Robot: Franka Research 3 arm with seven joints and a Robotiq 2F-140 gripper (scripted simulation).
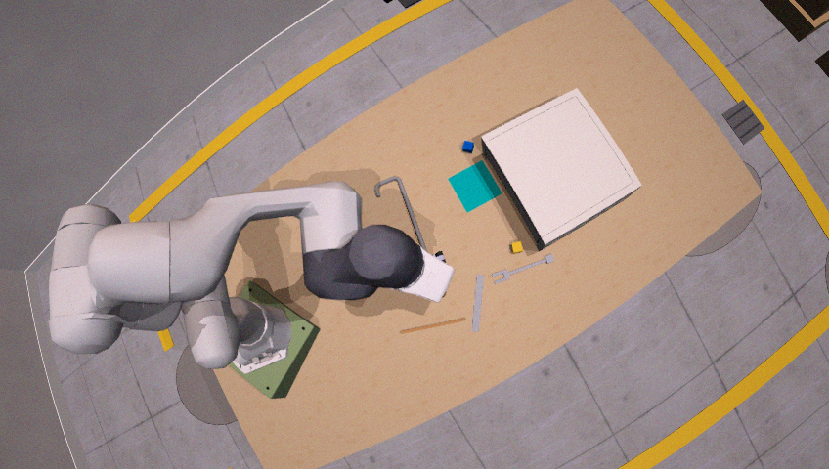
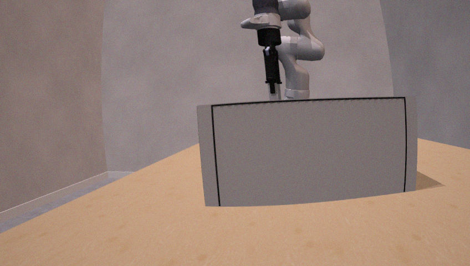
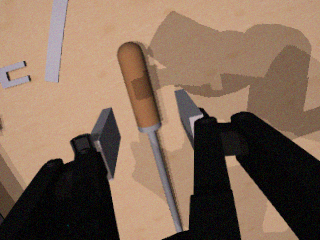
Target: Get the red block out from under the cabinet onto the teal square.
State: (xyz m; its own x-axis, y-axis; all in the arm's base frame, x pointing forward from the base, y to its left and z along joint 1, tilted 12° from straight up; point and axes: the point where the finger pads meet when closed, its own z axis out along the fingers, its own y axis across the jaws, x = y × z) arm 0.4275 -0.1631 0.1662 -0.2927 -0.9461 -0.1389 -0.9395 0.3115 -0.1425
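Right now my hand is 16 cm above the hook tool, 13 cm to the right of it and 1 cm short of it. The rest, counted from my hand: yellow block 22 cm ahead, 16 cm below, 7 cm to the right; grey bar 17 cm below, 12 cm to the right, 5 cm ahead; thin wooden stick 17 cm below, 10 cm to the right, 8 cm behind.
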